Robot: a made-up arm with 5 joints.
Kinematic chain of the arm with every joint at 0, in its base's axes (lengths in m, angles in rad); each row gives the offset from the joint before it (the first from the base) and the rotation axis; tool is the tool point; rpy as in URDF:
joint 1: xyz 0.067 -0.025 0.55 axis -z
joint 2: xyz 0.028 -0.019 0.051 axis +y
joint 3: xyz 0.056 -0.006 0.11 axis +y
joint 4: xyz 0.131 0 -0.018 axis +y
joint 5: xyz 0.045 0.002 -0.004 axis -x
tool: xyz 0.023 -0.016 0 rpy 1.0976 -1.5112 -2.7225
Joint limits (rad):
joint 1: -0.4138..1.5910
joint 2: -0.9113..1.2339
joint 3: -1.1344..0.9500
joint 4: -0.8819..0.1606
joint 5: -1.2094..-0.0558
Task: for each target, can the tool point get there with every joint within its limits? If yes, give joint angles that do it. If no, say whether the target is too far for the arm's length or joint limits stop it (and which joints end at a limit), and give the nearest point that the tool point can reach.
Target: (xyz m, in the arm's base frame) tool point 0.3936 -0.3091 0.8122
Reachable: no: too far | nearest point 0.3069 -0.2337 0.7523 | short by 0.130 m
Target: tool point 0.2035 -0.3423 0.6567
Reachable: yes | joints 1.0600 0.7117 -0.8924 -0.0584 -0.6203
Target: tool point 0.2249 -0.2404 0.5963
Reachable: yes | joints 0.8154 0.1026 0.2739 0.0525 -0.9172
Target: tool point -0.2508 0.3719 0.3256
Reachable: no: too far | nearest point 0.0307 -0.0277 0.4481 | short by 0.504 m
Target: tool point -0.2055 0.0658 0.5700
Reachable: no: joint limits stop it (at a limit: joint 1, joint 2, joint 3, joint 4) | nearest point 0.0304 -0.0280 0.4478 | short by 0.282 m
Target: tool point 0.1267 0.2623 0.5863
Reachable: no: joint limits stop it (at a limit: joint 1, joint 3, joint 4, joint 5) | nearest point 0.2421 0.0206 0.5854 | short by 0.268 m
